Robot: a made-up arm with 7 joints. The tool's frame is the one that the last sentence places. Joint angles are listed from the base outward.
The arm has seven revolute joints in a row. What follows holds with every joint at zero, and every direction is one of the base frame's.
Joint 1 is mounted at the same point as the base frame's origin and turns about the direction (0, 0.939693, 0.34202), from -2.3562 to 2.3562 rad.
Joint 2 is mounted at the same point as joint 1 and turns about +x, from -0.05 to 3.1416 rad.
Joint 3 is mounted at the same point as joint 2 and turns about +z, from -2.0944 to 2.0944 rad.
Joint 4 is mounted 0.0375 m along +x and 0.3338 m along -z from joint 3 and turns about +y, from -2.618 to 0.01 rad.
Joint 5 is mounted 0.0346 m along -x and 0.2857 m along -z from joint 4 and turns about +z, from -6.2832 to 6.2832 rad.
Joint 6 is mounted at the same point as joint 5 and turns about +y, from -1.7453 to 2.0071 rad.
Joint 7 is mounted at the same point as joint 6 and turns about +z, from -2.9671 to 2.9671 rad.
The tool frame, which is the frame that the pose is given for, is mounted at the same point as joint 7; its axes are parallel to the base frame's.
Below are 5 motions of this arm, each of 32 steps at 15 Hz.
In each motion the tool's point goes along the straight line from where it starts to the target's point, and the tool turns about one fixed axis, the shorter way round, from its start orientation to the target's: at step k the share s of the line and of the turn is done. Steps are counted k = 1, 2, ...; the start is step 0. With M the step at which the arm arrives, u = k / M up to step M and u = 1 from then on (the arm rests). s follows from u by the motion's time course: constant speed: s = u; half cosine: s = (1 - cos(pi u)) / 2; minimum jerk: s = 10 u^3 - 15 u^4 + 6 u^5.
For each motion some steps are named. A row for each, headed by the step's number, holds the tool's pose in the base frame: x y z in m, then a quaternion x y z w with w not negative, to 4 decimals.
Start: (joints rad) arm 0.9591 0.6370 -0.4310 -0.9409 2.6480 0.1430 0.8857
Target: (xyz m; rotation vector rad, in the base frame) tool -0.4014 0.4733 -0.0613 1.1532 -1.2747 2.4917
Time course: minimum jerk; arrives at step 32
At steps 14, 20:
14: -0.3456 0.3153 -0.2982 0.1656 -0.1919 0.9663 0.0449
20: -0.3765 0.4027 -0.1672 0.2886 -0.3230 0.8998 0.0525

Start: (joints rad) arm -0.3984 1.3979 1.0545 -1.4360 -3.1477 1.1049 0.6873
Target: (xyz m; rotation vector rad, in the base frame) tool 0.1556 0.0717 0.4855 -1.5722 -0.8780 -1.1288
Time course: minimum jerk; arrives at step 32
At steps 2, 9, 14, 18, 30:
2: 0.1300 0.4272 0.2555 -0.8698 -0.2751 -0.1561 0.3786
9: 0.1335 0.3784 0.2871 -0.8470 -0.2900 -0.2011 0.3976
14: 0.1398 0.2911 0.3435 -0.7996 -0.3142 -0.2799 0.4285
18: 0.1458 0.2085 0.3970 -0.7473 -0.3343 -0.3519 0.4538
30: 0.1555 0.0725 0.4850 -0.6469 -0.3608 -0.4634 0.4864

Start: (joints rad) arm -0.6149 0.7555 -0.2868 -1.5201 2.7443 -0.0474 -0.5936
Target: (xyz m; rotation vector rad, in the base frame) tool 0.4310 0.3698 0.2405 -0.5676 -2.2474 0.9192
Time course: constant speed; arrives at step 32
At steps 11, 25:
11: 0.4600 0.2002 0.0123 -0.4705 -0.6828 0.2999 0.4716
25: 0.4407 0.3133 0.1644 -0.3052 -0.8078 0.3374 0.3747

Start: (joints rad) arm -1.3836 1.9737 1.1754 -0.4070 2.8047 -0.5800 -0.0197
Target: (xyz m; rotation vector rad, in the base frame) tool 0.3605 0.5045 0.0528 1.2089 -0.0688 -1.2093
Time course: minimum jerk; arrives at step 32
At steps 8, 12, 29, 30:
8: -0.0804 0.5384 0.2506 0.6648 0.2972 -0.3051 0.6137
12: 0.0040 0.5319 0.2127 0.6484 0.2368 -0.3545 0.6307
29: 0.3570 0.5048 0.0544 0.5348 -0.0277 -0.5320 0.6559
30: 0.3594 0.5046 0.0533 0.5338 -0.0295 -0.5331 0.6558

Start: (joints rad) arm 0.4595 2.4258 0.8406 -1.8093 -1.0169 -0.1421 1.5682
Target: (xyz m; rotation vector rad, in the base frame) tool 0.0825 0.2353 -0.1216 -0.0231 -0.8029 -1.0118
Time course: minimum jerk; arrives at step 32
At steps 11, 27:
11: 0.2906 0.0999 0.1738 0.3001 -0.5154 -0.6884 0.4128
27: 0.0905 0.2301 -0.1102 0.0018 -0.3821 -0.4831 0.7878

